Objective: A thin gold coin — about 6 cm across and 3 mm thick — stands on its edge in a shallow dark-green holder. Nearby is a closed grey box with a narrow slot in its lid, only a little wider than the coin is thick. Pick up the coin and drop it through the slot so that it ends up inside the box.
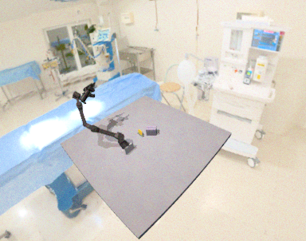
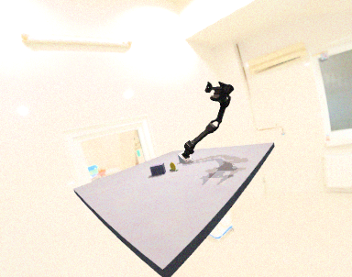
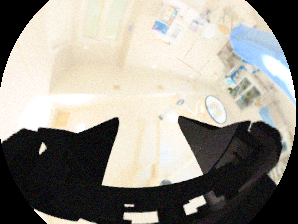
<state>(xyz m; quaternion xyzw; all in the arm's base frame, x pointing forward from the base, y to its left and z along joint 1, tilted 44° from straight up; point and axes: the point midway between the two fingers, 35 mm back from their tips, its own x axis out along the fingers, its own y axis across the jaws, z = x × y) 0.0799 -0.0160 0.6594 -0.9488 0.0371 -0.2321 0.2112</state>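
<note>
The gold coin is 520 mm below my gripper tip, 390 mm to the right of it and 170 mm ahead of it.
</note>
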